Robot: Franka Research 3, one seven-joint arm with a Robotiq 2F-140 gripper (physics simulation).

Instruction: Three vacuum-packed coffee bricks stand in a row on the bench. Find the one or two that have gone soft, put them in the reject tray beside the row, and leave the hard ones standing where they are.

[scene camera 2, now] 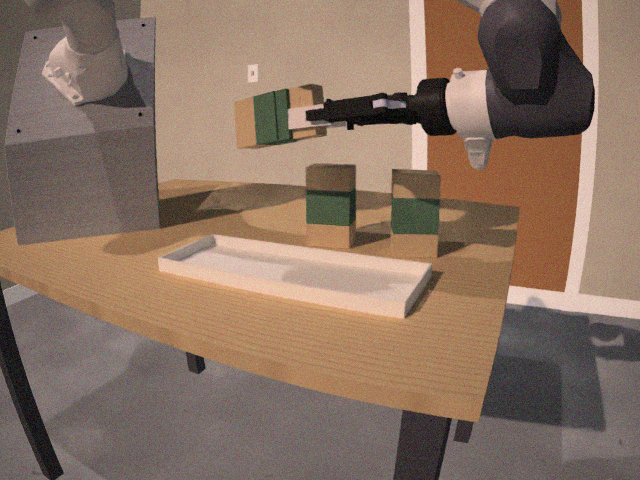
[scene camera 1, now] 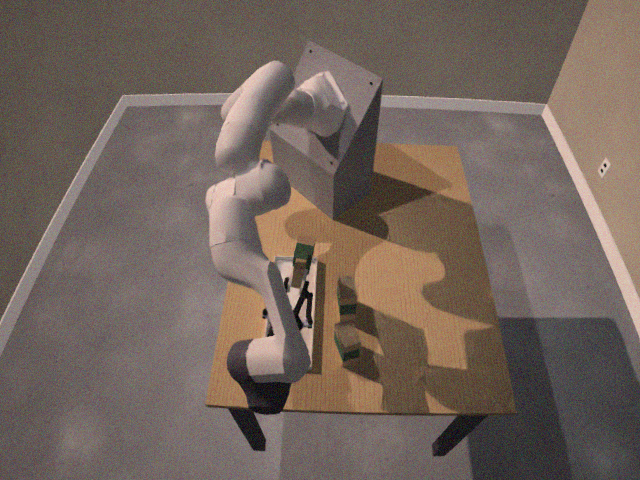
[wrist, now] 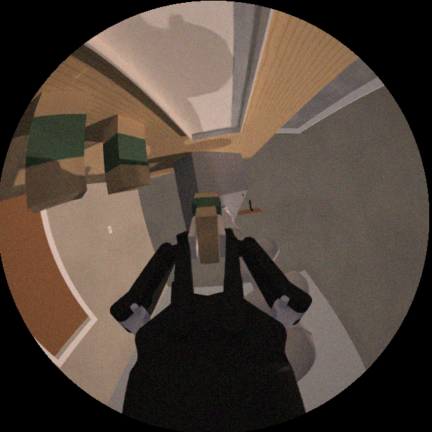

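My gripper (scene camera 2: 305, 117) (wrist: 207, 223) is shut on a tan coffee brick with a green band (scene camera 2: 266, 117) (wrist: 206, 206) (scene camera 1: 302, 253). It holds this brick nearly level, high above the bench, with the fingers pointing sideways. Two more coffee bricks stand upright on the bench: one nearer the pedestal (scene camera 2: 330, 206) (scene camera 1: 347, 297) (wrist: 126, 155) and one farther along (scene camera 2: 415, 214) (scene camera 1: 346, 342) (wrist: 56, 160). The white reject tray (scene camera 2: 279, 290) lies beside them and holds no brick in scene camera 2. The arm covers part of the tray in scene camera 1.
A large grey pedestal (scene camera 1: 310, 173) (scene camera 2: 85, 180) carries the arm's base at one end of the wooden bench (scene camera 1: 403, 392) (scene camera 2: 310, 356). The arm's forearm and wrist hang over the tray side in scene camera 1. A door (scene camera 2: 516, 232) and walls stand beyond the bench.
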